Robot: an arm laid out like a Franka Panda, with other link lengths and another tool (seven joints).
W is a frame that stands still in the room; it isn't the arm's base.
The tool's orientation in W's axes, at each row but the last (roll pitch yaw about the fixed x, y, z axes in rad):
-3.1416, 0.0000, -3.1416
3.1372, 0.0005, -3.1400
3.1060, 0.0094, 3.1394
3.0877, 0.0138, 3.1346
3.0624, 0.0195, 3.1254
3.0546, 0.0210, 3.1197
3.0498, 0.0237, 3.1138
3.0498, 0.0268, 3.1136
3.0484, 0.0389, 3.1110
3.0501, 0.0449, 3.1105
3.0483, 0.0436, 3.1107
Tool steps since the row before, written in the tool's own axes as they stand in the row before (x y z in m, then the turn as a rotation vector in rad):
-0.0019, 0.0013, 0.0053, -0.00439, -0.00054, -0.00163
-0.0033, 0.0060, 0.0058, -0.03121, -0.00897, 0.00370
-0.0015, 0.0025, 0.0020, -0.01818, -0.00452, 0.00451
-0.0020, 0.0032, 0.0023, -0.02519, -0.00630, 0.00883
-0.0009, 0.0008, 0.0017, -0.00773, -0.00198, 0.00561
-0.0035, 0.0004, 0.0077, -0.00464, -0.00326, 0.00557
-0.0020, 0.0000, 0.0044, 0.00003, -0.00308, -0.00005
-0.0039, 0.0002, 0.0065, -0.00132, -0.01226, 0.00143
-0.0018, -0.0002, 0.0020, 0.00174, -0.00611, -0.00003
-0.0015, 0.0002, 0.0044, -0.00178, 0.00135, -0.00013
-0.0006, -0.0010, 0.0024, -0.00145, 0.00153, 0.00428
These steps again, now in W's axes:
0.0019, 0.0013, -0.0053, 0.00439, -0.00054, 0.00163
0.0033, 0.0060, -0.0058, 0.03123, -0.00890, -0.00372
0.0015, 0.0026, -0.0019, 0.01821, -0.00440, -0.00450
0.0021, 0.0033, -0.0021, 0.02527, -0.00599, -0.00881
0.0009, 0.0009, -0.0016, 0.00781, -0.00166, -0.00560
0.0037, 0.0010, -0.0076, 0.00470, -0.00287, -0.00573
0.0021, 0.0003, -0.0043, -0.00011, -0.00307, -0.00023
0.0041, 0.0007, -0.0063, 0.00105, -0.01211, -0.00251
0.0019, -0.0001, -0.0019, -0.00190, -0.00603, -0.00061
0.0017, 0.0005, -0.0043, 0.00181, 0.00128, 0.00033
0.0007, -0.0008, -0.0025, 0.00169, 0.00187, -0.00405

